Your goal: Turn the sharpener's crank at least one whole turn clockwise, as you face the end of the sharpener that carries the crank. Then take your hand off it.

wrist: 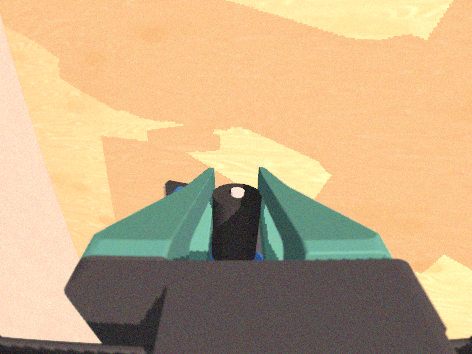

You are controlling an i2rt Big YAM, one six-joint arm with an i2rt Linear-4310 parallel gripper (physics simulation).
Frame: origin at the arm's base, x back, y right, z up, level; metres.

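Seen in the pictures: gripper, fingertip midpoint: [236, 178].
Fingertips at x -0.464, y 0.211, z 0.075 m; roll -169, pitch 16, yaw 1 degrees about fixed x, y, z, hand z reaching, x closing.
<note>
Pixels of each thing's middle, then the offset from my fingertips to it. "*": a spot on its surface instead. Level surfaces: height alone.
- crank's black knob, body centre: [235, 225] dx +0.004, dy -0.018, dz +0.015 m
- dark corner with a blue spot, surface spot: [178, 189] * dx -0.075, dy -0.057, dz -0.076 m
- wooden table top, its level: dz -0.089 m
The crank's black knob [236, 220], a rounded cylinder with a small white dot on its end, stands between the green fingertips at the lower middle of the wrist view. My gripper [236, 178] is shut on this knob, with one finger on each side of it. Of the sharpener, small blue bits show beside the knob's lower end, and a dark corner with a blue spot [178, 190] shows left of the left finger. The rest of the sharpener and the crank's arm are hidden behind the fingers and the dark gripper body.
A wooden table top [310, 90] with light patches and broad shadows lies beyond the fingers. Its edge runs down the left side, with a pale pink surface [25, 225] beyond it.
</note>
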